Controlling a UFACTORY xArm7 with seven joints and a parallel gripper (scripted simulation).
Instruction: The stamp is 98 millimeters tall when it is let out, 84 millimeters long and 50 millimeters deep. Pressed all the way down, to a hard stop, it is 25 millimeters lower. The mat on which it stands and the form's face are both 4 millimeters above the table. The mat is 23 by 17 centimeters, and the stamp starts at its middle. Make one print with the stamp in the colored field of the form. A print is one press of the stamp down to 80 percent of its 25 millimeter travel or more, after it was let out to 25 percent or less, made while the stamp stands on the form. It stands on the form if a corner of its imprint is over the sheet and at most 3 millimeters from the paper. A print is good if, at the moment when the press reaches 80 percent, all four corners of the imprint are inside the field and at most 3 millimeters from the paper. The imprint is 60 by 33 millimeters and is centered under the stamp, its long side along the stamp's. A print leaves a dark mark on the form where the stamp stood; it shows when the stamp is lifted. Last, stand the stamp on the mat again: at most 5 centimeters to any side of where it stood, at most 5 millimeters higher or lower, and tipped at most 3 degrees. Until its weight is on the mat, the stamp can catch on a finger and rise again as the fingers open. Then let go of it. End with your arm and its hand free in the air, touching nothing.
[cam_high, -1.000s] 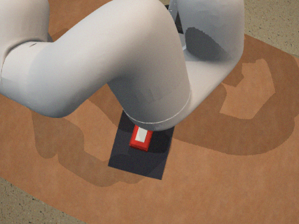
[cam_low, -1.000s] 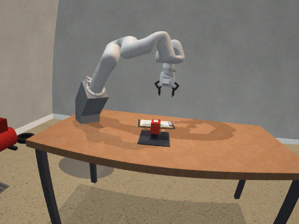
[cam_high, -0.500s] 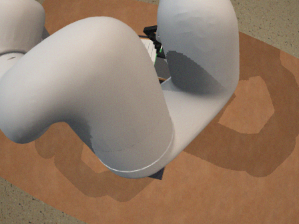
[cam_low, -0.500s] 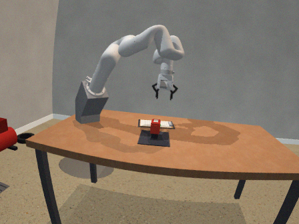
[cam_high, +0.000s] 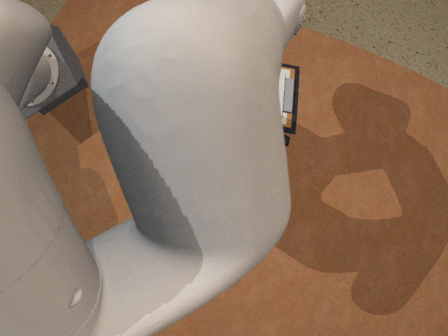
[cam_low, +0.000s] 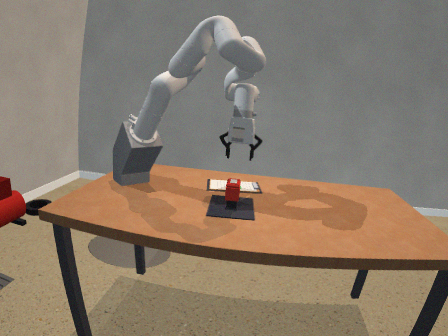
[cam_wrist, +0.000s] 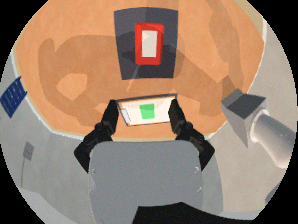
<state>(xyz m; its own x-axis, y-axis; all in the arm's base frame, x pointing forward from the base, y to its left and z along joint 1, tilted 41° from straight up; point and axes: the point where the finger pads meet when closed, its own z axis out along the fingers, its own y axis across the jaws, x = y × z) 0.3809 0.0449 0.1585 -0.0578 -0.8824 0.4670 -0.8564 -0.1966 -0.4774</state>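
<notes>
Now: the red stamp 1 cm behind my hand, 8 cm to the right of it and 13 cm below it. Also, from my hand: form (20 cm to the left, 18 cm below); dark mat (1 cm behind, 8 cm to the right, 18 cm below).
</notes>
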